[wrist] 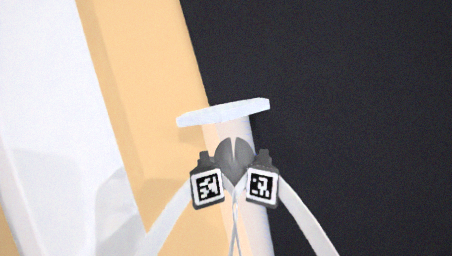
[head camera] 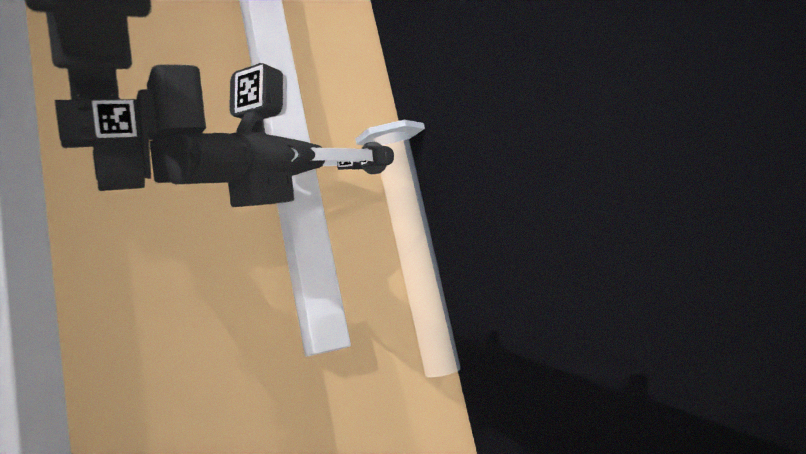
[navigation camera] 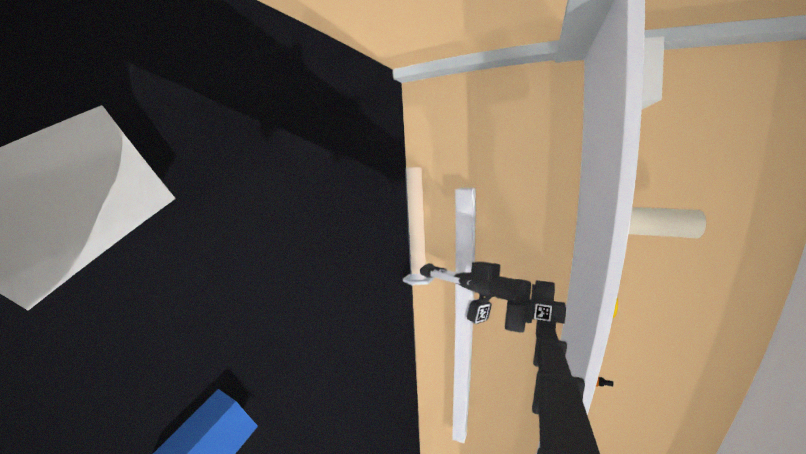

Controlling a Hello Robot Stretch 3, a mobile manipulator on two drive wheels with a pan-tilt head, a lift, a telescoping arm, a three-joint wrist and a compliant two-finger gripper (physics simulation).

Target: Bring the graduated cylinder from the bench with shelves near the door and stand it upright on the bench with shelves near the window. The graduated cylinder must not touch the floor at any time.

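Places are measured from the robot's base along level axes (x ahead, y left, z up), in millimetres.
Pixels of known places: gripper, between the fingertips: (wrist: 234, 155) (head camera: 382, 158) (navigation camera: 424, 269).
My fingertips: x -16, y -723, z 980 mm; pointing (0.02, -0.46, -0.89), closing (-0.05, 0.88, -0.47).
Observation:
Behind a point stands the place of what it marks.
The graduated cylinder (head camera: 417, 253) {z 955, x 106, y -695 mm} (navigation camera: 415, 219) {z 954, x 119, y -692 mm} (wrist: 230, 129) {z 972, x -36, y -731 mm} lies on its side along the edge of the wooden bench top (head camera: 225, 293) {z 1183, x 129, y -751 mm} (navigation camera: 507, 169) {z 1186, x 258, y -707 mm} (wrist: 145, 65) {z 975, x -91, y -827 mm}, beside the dark floor. Its flat, pale base plate is at the upper end in the head and wrist views. My gripper (head camera: 379, 157) {z 980, x -16, y -723 mm} (navigation camera: 429, 270) {z 980, x -16, y -723 mm} (wrist: 234, 155) {z 980, x -16, y -723 mm} is over the tube close to the base. Its fingertips are together, with a thin slit between them, and they cover part of the tube in the wrist view. The tube is wider than that slit and passes behind the fingertips, not between them.
A long white bar (head camera: 324, 304) {z 1087, x 148, y -684 mm} (navigation camera: 464, 236) {z 1089, x 83, y -706 mm} (wrist: 55, 75) {z 1085, x -81, y -761 mm} runs beside the cylinder. A pale shelf (navigation camera: 611, 140) {z 1352, x 221, y -435 mm} rises beyond my arm, with a cream cylinder (navigation camera: 668, 222) {z 1489, x 130, y -593 mm} and white block (navigation camera: 653, 73) {z 1400, x 303, y -409 mm} past it. A blue box (navigation camera: 217, 422) {z 954, x -168, y -182 mm} and white box (navigation camera: 73, 214) {z 972, x 56, y -54 mm} are over the dark floor.

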